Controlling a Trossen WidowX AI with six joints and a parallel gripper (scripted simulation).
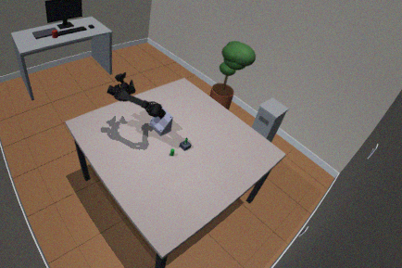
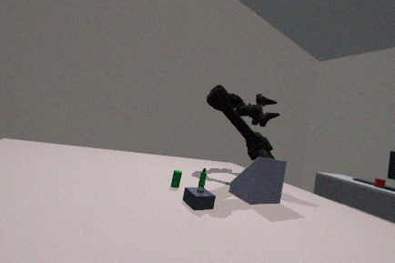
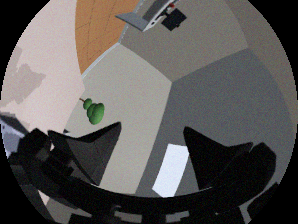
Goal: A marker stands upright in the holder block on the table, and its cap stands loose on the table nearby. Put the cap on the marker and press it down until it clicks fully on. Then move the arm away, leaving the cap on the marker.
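Now: gripper tip 52 cm short of the green cap, 9 cm to the right of it and 36 cm above it. Round my gripper tip: holder block 50 cm ahead, 22 cm to the left, 37 cm below.
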